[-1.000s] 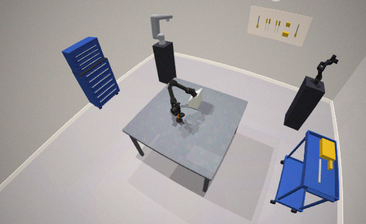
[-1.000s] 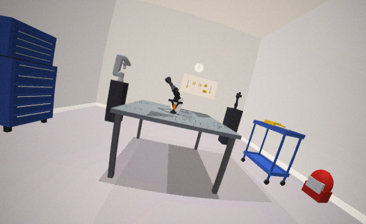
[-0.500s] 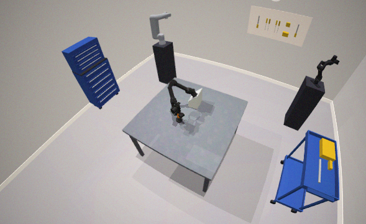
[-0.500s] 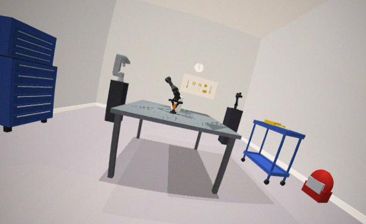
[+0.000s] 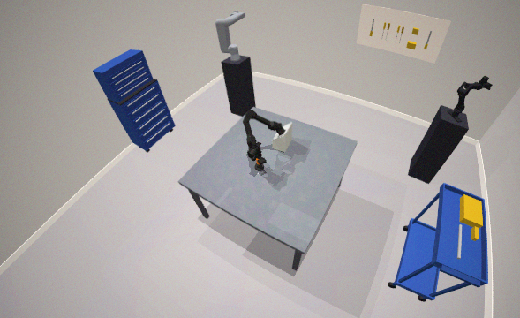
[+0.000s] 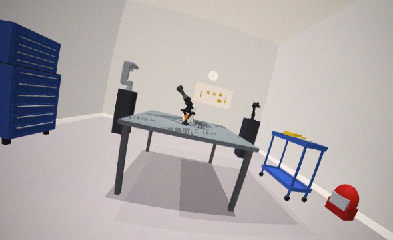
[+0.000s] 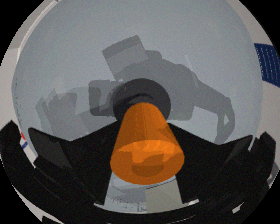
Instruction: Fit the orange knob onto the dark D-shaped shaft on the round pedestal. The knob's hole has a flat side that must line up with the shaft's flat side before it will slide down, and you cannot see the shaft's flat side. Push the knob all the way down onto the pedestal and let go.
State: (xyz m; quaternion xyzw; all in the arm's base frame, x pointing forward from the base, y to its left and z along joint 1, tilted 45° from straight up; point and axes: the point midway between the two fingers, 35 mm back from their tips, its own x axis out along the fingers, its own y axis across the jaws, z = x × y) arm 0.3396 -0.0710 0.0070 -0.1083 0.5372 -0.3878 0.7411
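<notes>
The orange knob lies 2 cm above my gripper tip. The rest, counted from my gripper tip: dark round pedestal: 4 cm below.
</notes>
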